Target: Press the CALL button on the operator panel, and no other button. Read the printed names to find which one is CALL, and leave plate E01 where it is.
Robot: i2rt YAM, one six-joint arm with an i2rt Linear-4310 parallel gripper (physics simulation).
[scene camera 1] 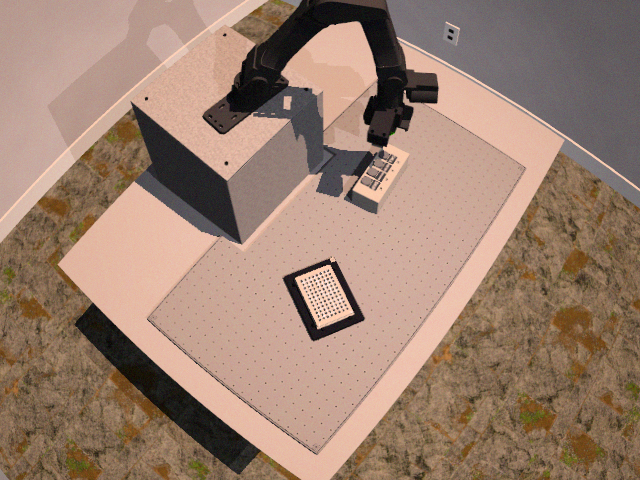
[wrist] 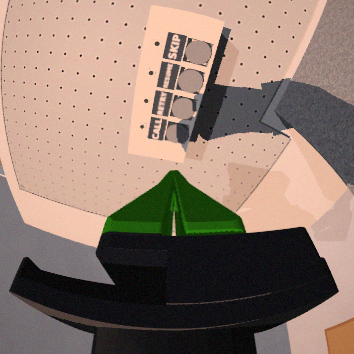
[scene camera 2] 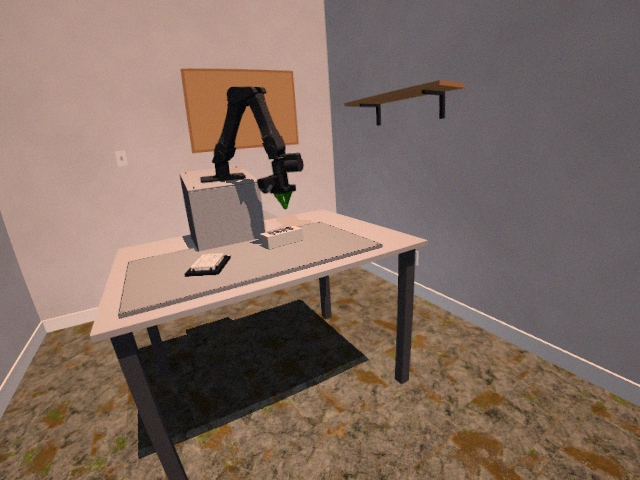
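The white operator panel has four round grey buttons in a row, with printed names SKIP, RESUME, RETRY and CALL. The CALL button is the end button nearest my fingertips in the wrist view, partly in shadow. RETRY is beside it. My gripper is shut and empty, its green fingertips together above the panel's CALL end, apart from it. In scene camera 1 the fingertips are mostly hidden. Plate E01, white with many wells, lies on a black holder.
A large grey block carries the arm's base beside the perforated board, on which the panel and the plate's holder stand. A wall shelf is at the right, high above the table.
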